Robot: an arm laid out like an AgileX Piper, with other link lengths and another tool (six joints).
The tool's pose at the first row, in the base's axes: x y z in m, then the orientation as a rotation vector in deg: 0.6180 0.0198 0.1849 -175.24 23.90 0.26
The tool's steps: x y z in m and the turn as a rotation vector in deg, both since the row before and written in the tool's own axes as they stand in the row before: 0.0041 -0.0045 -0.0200 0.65 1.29 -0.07; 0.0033 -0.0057 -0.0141 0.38 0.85 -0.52; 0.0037 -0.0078 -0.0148 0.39 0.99 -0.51; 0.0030 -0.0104 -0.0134 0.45 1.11 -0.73; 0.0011 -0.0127 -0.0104 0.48 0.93 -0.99; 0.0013 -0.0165 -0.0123 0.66 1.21 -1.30; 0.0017 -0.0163 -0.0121 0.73 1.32 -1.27
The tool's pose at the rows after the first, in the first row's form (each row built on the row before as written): 0.6231 0.0219 0.2051 -174.77 23.79 -1.85; 0.6274 0.0257 0.2196 -174.60 23.00 -3.25; 0.6323 0.0313 0.2350 -174.41 22.23 -4.86; 0.6369 0.0397 0.2493 -174.20 21.13 -6.67; 0.6401 0.0510 0.2608 -173.98 19.62 -8.22; 0.6437 0.0659 0.2746 -173.63 17.63 -10.23; 0.6470 0.0805 0.2884 -173.16 15.69 -12.39
